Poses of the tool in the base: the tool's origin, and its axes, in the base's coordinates. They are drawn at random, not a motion.
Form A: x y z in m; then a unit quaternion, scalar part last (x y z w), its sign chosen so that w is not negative.
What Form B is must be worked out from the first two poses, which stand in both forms.
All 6 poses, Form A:
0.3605, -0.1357, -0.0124, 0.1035, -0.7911, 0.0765, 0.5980
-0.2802, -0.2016, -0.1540, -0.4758, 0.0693, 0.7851, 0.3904
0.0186, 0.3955, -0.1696, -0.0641, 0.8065, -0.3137, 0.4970
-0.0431, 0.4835, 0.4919, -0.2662, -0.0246, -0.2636, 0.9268
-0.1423, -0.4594, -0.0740, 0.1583, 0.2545, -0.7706, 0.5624
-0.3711, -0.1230, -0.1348, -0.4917, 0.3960, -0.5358, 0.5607
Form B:
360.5, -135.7, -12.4, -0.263, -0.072, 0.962, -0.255, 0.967, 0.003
-280.2, -201.6, -154.0, -0.242, 0.547, -0.801, -0.679, -0.686, -0.263
18.6, 395.5, -169.6, -0.498, -0.415, -0.761, 0.208, 0.795, -0.570
-43.1, 483.5, 491.9, 0.860, -0.476, 0.186, 0.502, 0.719, -0.481
-142.3, -459.4, -74.0, -0.317, -0.786, -0.530, 0.947, -0.238, -0.214
-371.1, -123.0, -134.8, 0.112, -0.990, 0.083, 0.211, -0.058, -0.976

